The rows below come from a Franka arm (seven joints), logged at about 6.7 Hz.
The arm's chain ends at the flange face. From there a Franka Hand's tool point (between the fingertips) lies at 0.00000 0.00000 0.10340 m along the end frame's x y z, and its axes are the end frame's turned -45 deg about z.
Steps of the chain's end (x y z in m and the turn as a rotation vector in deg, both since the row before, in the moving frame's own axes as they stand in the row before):
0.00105 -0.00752 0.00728 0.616 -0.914 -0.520
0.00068 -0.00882 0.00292 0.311 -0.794 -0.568
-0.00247 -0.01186 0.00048 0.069 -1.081 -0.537
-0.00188 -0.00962 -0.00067 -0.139 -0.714 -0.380
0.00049 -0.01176 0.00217 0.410 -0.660 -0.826
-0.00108 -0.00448 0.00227 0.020 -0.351 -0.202
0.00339 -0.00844 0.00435 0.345 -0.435 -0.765
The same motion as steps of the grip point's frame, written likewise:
0.00567 -0.00653 0.00726 1.082 -0.211 -0.520
0.00609 -0.00716 0.00291 0.781 -0.342 -0.568
0.00534 -0.01159 0.00046 0.813 -0.716 -0.537
0.00438 -0.00886 -0.00068 0.407 -0.603 -0.380
0.00833 -0.00933 0.00216 0.757 -0.177 -0.826
0.00198 -0.00440 0.00227 0.262 -0.234 -0.202
0.00824 -0.00457 0.00435 0.552 -0.064 -0.765

